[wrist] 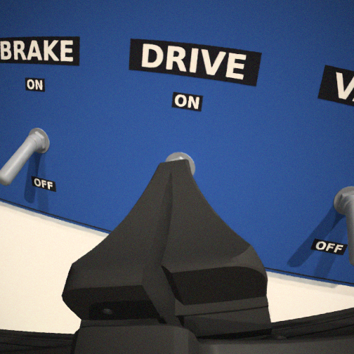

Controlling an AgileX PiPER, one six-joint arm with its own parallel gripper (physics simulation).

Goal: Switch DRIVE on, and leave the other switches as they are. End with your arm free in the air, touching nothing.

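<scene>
The DRIVE label (pixel 194 62) is on the blue panel (pixel 105 120), with its ON label (pixel 187 102) below it. The upper part of the round grey base of the DRIVE switch (pixel 188 159) shows just behind my fingertips. Its lever and OFF label are hidden behind the gripper; no lever shows above the base. My gripper (pixel 176 177) is shut, its dark fingers together, with the tips in front of the DRIVE switch base below ON. I cannot tell whether they touch the switch.
The BRAKE switch (pixel 19 161) is at the left, its grey lever slanting down beside its OFF label (pixel 43 183). At the right edge, a partly visible switch (pixel 350 225) under a label starting with V (pixel 344 86) has its lever down, near another OFF label (pixel 329 246).
</scene>
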